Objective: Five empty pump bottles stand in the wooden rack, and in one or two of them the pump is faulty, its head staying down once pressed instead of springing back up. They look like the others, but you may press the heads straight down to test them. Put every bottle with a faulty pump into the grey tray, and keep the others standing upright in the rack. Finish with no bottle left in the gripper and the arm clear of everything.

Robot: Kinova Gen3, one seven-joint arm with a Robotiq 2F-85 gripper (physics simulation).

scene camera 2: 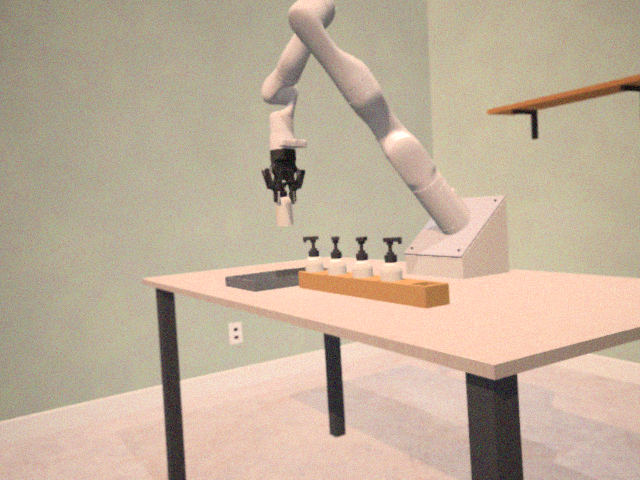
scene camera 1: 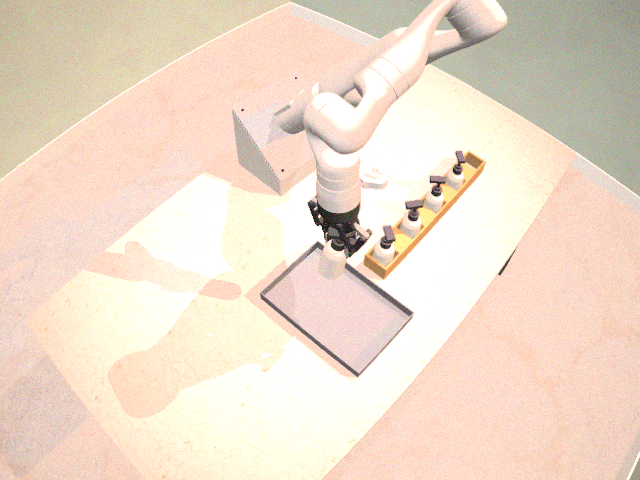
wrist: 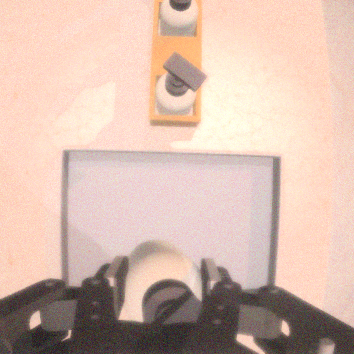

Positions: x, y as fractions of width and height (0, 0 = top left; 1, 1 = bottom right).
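I see a grey tray in scene camera 1 (0.55, 0.66). Scene camera 2 has it as well, so the grey tray is there for me in scene camera 2 (0.43, 0.58), and I find the grey tray in the wrist view (0.63, 0.58) too.
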